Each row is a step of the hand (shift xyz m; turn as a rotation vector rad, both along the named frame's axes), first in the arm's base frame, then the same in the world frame.
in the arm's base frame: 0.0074 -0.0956 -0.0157 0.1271 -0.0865 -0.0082
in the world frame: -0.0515 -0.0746 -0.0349 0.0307 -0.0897 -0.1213
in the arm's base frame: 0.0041 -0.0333 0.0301 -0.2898 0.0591 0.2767
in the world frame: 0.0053 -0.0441 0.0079 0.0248 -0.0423 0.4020
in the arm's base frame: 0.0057 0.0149 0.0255 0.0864 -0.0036 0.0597
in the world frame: 0.0267 -0.0010 0.0139 0.0885 -0.0467 -0.0321
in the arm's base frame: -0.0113 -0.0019 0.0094 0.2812 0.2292 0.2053
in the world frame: -0.0019 -0.0045 0.0140 0.4113 0.0473 -0.0481
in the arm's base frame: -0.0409 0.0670 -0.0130 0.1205 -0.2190 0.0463
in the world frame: -0.0008 0.0700 0.0378 -0.0032 -0.2287 -0.1110
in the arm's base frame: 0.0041 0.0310 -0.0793 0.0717 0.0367 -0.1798
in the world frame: -0.0322 0.0655 -0.0441 -0.0511 0.1099 -0.1553
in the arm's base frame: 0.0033 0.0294 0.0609 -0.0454 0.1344 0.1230
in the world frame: 0.0544 -0.0060 0.0399 0.1143 0.0599 0.1364
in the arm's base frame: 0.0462 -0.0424 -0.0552 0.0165 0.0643 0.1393
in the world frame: -0.0268 -0.0158 -0.0775 0.1285 -0.0177 0.0836
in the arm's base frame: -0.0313 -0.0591 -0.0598 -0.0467 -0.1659 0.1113
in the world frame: -0.0852 -0.0153 -0.0236 -0.0390 -0.1895 0.0684
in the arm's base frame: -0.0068 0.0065 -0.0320 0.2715 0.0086 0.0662
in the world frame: -0.0211 0.0226 -0.0125 0.2116 -0.0691 -0.1692
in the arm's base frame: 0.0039 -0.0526 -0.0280 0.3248 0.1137 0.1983
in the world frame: -0.0406 -0.0313 -0.0306 0.3778 -0.0543 -0.1099
